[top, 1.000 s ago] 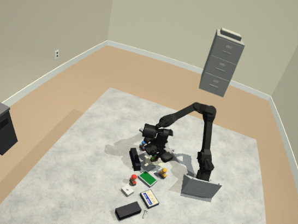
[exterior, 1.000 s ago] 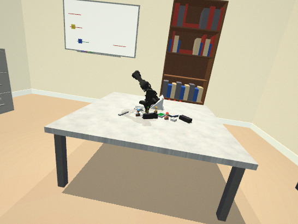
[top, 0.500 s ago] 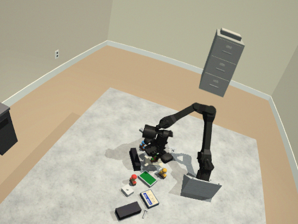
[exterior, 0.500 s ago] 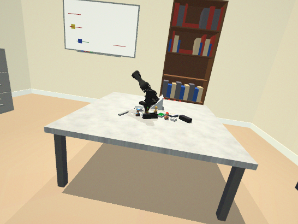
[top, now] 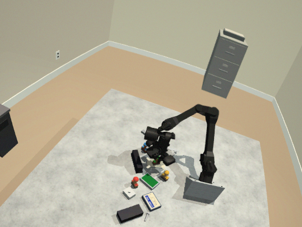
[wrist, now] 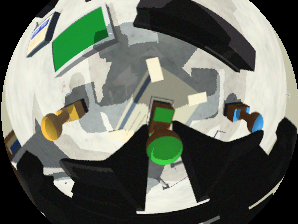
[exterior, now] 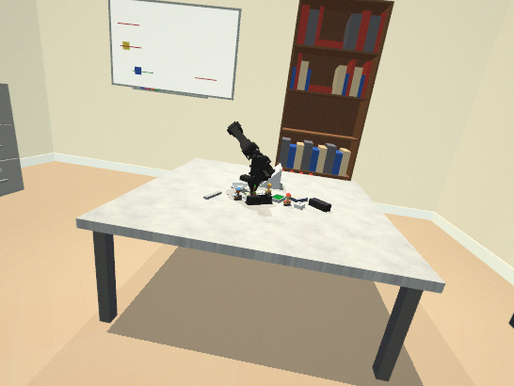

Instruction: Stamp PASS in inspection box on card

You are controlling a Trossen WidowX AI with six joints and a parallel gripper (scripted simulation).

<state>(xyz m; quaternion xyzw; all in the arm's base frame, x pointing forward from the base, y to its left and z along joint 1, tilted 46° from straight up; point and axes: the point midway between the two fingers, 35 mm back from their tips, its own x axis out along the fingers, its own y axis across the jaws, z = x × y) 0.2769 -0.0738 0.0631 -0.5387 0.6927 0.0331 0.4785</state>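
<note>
Right now the green-knob stamp is right at my gripper tip. Also, from my gripper tip: long black block (100 mm ahead, 40 mm to the left, 10 mm below); blue-knob stamp (90 mm ahead, 80 mm to the right); yellow-knob stamp (80 mm to the left, 70 mm behind).
</note>
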